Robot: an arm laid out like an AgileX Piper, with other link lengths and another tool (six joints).
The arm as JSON. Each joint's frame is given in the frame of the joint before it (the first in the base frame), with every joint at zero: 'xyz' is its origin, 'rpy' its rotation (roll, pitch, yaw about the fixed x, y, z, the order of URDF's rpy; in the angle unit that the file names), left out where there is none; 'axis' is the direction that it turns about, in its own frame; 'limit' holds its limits. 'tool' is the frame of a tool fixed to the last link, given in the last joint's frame.
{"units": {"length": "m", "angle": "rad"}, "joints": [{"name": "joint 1", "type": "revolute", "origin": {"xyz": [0.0, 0.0, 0.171]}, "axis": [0.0, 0.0, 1.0], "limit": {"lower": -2.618, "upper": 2.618}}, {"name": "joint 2", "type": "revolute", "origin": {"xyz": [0.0, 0.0, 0.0]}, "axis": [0.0, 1.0, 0.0], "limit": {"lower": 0.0, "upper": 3.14}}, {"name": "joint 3", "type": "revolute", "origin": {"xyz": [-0.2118, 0.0, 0.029]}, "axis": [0.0, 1.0, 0.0], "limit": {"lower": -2.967, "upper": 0.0}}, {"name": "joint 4", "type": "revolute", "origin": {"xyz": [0.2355, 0.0, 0.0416]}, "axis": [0.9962, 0.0, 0.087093], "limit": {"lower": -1.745, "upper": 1.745}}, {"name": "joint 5", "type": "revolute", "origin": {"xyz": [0.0, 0.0, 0.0]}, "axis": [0.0, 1.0, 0.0], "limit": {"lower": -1.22, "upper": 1.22}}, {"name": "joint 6", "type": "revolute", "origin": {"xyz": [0.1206, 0.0, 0.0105]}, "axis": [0.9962, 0.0, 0.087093], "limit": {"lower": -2.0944, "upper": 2.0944}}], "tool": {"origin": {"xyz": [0.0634, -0.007, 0.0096], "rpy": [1.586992, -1.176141, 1.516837]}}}
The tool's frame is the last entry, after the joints.
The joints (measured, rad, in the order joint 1, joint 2, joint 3, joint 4, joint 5, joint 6), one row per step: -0.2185, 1.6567, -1.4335, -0.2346, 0.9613, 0.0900; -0.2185, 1.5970, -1.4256, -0.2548, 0.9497, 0.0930; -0.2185, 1.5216, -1.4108, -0.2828, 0.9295, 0.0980; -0.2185, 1.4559, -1.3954, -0.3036, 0.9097, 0.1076; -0.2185, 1.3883, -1.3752, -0.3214, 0.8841, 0.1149; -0.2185, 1.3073, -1.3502, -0.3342, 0.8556, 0.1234; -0.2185, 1.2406, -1.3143, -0.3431, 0.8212, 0.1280; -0.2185, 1.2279, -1.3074, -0.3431, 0.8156, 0.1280; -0.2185, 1.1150, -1.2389, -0.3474, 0.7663, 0.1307; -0.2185, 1.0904, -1.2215, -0.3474, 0.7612, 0.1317; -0.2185, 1.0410, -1.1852, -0.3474, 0.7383, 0.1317; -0.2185, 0.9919, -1.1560, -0.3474, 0.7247, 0.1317; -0.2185, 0.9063, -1.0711, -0.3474, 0.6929, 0.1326; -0.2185, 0.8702, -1.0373, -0.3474, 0.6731, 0.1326; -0.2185, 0.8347, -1.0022, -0.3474, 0.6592, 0.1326
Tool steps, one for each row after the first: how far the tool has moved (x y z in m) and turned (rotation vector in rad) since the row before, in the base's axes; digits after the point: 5 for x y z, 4 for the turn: -0.00284, -0.00203, 0.02154, -0.0317, -0.0582, 0.0025; -0.00512, -0.00229, 0.02609, -0.0419, -0.0738, 0.0028; -0.00576, -0.00101, 0.02169, -0.0301, -0.0665, -0.0016; -0.00672, -0.00002, 0.02088, -0.0290, -0.0689, 0.0018; -0.00964, 0.00155, 0.02346, -0.0258, -0.0814, 0.0023; -0.00832, 0.00216, 0.01444, -0.0207, -0.0613, 0.0073; -0.00171, 0.00063, 0.00245, -0.0027, -0.0107, 0.0019; -0.01626, 0.00533, 0.01812, -0.0249, -0.0881, 0.0142; -0.00424, 0.00118, 0.00183, -0.0022, -0.0120, 0.0012; -0.00724, 0.00271, 0.00478, -0.0092, -0.0334, 0.0076; -0.00812, 0.00247, 0.00560, -0.0082, -0.0317, 0.0045; -0.01295, 0.00445, -0.00321, -0.0085, -0.0297, 0.0101; -0.00478, 0.00207, 0.00008, -0.0062, -0.0201, 0.0065; -0.00505, 0.00183, -0.00176, -0.0041, -0.0129, 0.0046
